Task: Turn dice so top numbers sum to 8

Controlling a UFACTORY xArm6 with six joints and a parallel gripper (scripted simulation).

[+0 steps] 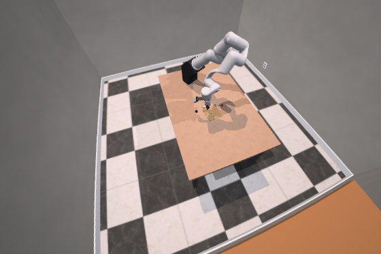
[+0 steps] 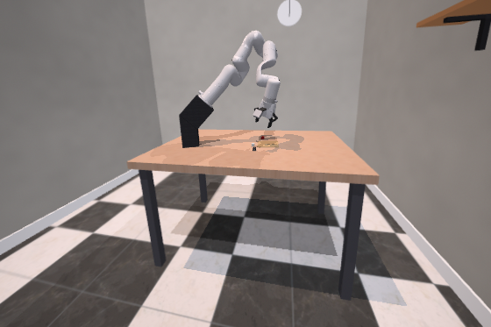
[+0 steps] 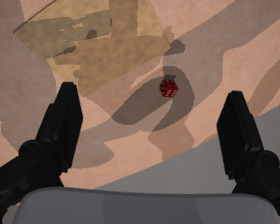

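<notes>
Now: hand 15 cm above the white die, 6 cm past it and 2 cm to the left of it. Round my hand: tan mat 15 cm below, 5 cm to the left, 2 cm ahead; red die 17 cm to the left, 15 cm below, 7 cm behind.
</notes>
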